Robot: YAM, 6 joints.
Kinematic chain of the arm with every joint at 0, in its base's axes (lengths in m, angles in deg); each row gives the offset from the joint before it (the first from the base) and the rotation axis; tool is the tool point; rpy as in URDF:
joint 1: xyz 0 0 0.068 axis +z
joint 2: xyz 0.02 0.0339 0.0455 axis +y
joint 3: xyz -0.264 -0.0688 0 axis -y
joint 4: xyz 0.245 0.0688 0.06 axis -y
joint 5: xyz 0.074 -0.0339 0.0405 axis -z
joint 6: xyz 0.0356 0 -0.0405 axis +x
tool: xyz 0 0 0 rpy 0 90 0
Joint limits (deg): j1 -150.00..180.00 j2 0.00..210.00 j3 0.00..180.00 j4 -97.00..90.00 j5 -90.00..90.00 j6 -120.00..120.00
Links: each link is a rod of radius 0.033 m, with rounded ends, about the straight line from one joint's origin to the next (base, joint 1, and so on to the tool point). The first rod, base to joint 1, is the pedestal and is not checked.
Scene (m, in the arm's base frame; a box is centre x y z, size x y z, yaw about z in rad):
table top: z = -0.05
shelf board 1: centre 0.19 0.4 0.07 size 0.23 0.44 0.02 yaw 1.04
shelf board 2: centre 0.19 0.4 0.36 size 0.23 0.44 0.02 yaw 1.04
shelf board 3: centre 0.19 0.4 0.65 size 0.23 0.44 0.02 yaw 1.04
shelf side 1: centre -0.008 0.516 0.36 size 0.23 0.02 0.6 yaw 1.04
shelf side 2: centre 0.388 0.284 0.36 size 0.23 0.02 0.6 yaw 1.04
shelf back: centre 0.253 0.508 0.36 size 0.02 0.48 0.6 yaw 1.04
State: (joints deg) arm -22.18 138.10 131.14 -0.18 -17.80 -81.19
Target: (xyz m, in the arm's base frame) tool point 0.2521 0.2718 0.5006
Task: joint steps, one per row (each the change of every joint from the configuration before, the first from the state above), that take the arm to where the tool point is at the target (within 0.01 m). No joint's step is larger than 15 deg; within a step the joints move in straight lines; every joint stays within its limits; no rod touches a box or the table.
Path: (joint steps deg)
1: 14.47 -14.06 4.43 -9.49 -7.65 -1.97
2: 14.46 -14.05 4.44 -9.48 -7.66 -1.97
3: 14.47 -14.06 4.43 -9.49 -7.65 -1.97
4: 14.46 -14.05 4.43 -9.49 -7.66 -1.97
5: 2.99 4.60 -12.34 7.05 7.07 2.63
6: 2.98 4.60 -12.33 7.05 7.08 2.62
7: 2.99 4.60 -12.34 7.05 7.07 2.63

